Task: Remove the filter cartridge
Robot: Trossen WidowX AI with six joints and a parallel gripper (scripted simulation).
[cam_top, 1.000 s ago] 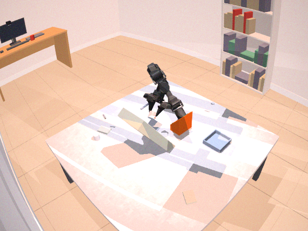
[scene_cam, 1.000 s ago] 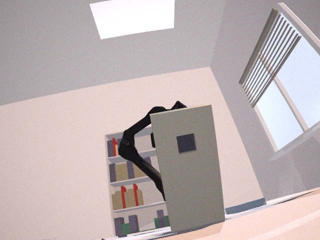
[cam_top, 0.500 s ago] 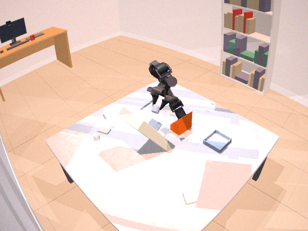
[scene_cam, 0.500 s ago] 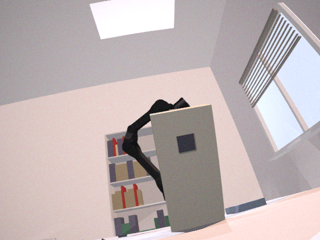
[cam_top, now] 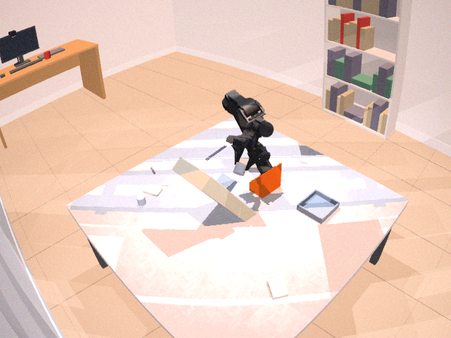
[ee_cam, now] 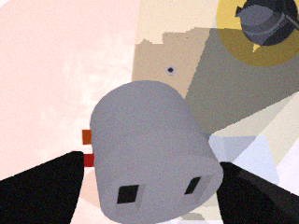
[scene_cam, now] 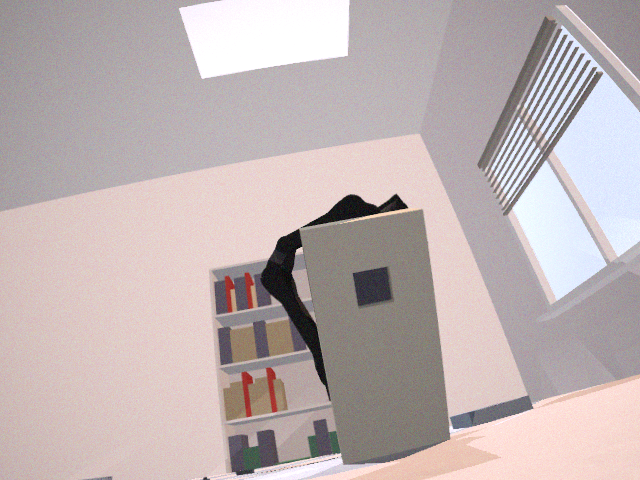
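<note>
My gripper tip is now 280 mm past the blue-grey tray, 280 mm above it and 230 mm to the right of it. The rest, counted from my gripper tip: beige service panel (110 mm below, 80 mm to the right, 60 mm ahead); then round filter cartridge (right at my gripper tip).
</note>
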